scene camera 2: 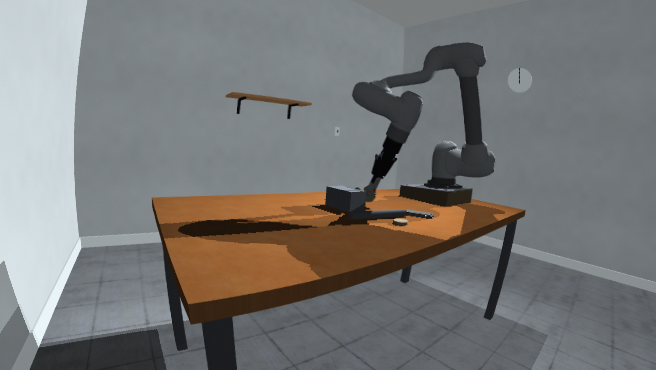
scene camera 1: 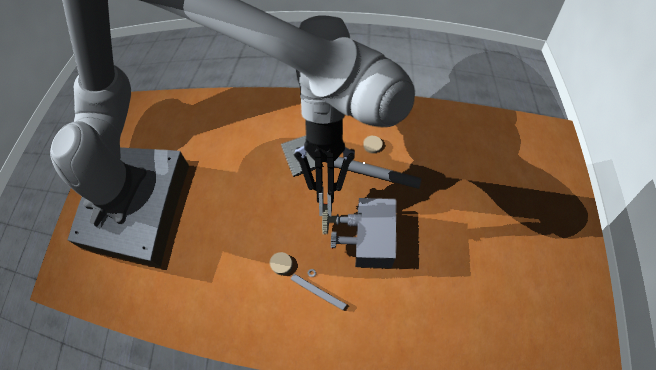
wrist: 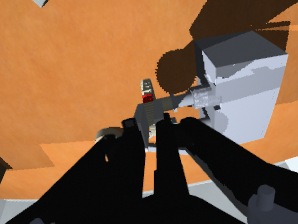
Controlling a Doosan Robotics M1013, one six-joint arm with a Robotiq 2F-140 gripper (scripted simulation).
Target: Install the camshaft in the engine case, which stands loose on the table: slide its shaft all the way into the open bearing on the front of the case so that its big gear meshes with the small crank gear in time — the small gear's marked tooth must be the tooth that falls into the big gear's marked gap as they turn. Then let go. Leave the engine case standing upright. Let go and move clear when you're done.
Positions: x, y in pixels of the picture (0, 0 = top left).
Labels:
gripper: scene camera 2; scene camera 1 325, 212; wrist
grey engine case: scene camera 2 344, 198; scene camera 1; wrist
same spot on gripper: (scene camera 2: 380, 168) = (wrist: 176, 145)
same spot on grey engine case: (wrist: 239, 75) = (scene camera 1: 370, 204)

